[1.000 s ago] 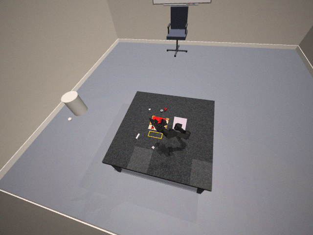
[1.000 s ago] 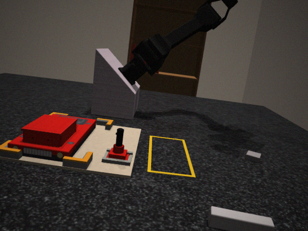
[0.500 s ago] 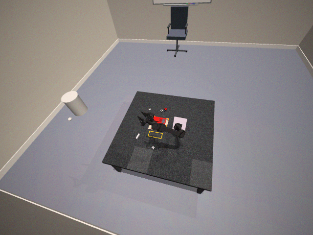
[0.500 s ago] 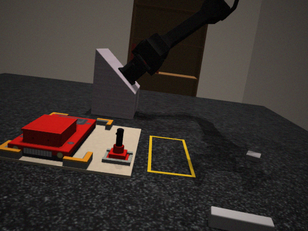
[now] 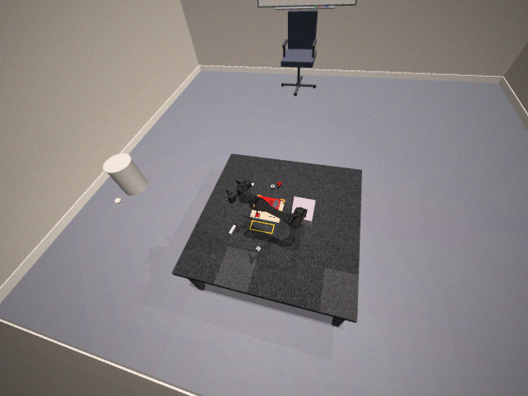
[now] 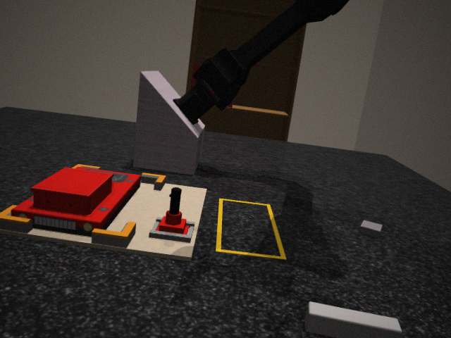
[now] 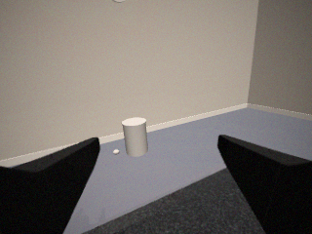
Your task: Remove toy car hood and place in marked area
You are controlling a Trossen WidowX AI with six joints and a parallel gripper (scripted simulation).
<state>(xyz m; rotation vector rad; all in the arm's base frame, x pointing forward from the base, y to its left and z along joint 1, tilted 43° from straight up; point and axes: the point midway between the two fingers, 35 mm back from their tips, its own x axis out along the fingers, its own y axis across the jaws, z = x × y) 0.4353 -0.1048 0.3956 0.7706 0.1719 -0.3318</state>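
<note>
My gripper tip is 90 mm past the hood, 250 mm to the left of it and 450 mm above it. From my gripper tip the other things lie so: white bar: 60 mm ahead, 80 mm to the left, 490 mm below.
</note>
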